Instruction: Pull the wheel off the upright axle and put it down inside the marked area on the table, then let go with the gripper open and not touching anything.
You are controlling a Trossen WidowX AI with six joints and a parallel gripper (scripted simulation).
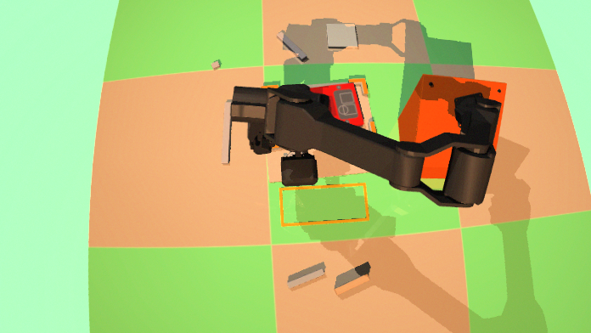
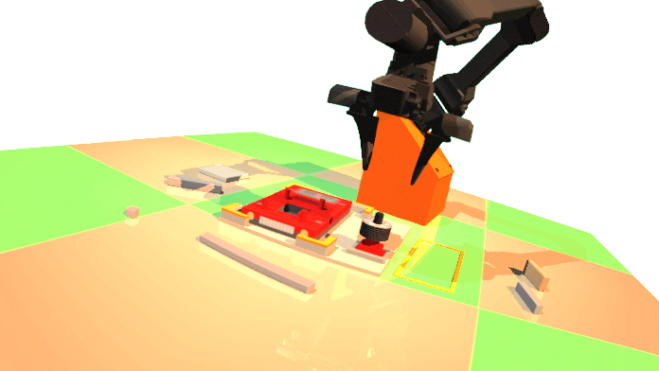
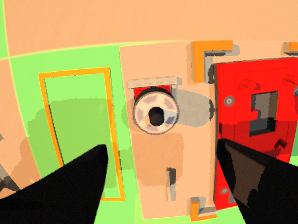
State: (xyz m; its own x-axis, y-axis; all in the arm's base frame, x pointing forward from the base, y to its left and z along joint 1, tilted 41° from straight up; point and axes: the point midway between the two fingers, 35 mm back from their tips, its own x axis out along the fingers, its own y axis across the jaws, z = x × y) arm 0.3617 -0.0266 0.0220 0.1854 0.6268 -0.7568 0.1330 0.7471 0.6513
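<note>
Right now the dark ribbed wheel is 7 cm below my gripper tip.
</note>
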